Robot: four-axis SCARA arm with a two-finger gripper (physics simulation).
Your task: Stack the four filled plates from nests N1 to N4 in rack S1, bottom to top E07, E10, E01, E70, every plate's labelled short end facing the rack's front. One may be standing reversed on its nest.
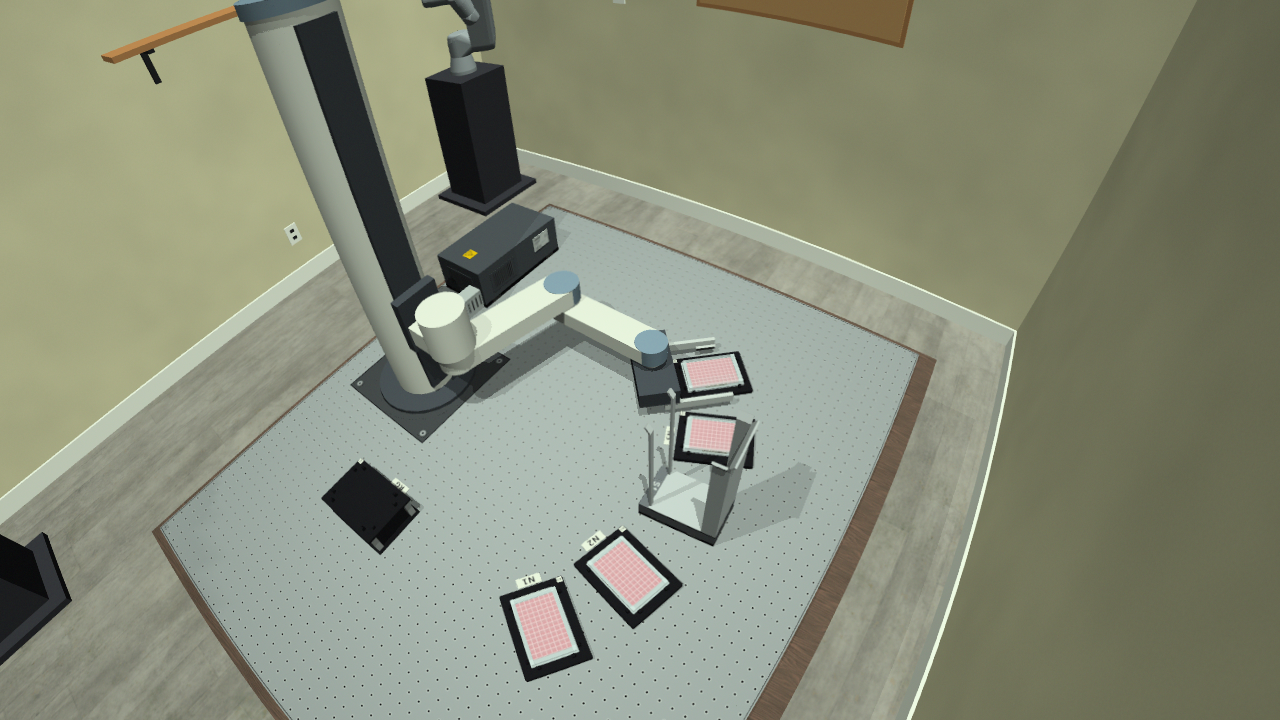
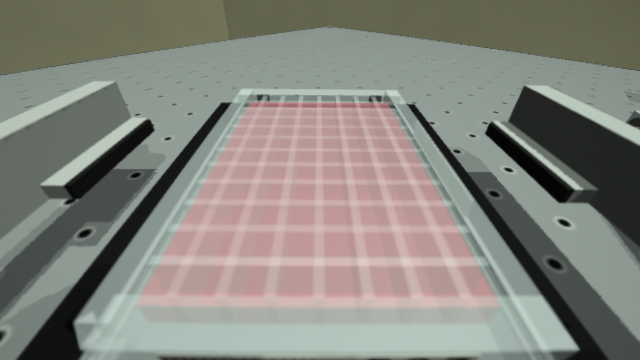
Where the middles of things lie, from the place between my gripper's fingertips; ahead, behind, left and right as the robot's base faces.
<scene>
The nest N4 [image 1: 746, 388] lies 20 mm behind my hand, 20 mm to the right of it and 30 mm below it. Also, from my hand: nest N2 [image 1: 633, 621]: 90 mm ahead, 510 mm to the right, 30 mm below; nest N3 [image 1: 679, 455]: 70 mm ahead, 160 mm to the right, 30 mm below; dark grey box [image 1: 508, 233]: 720 mm behind, 20 mm to the left, 30 mm above.
</scene>
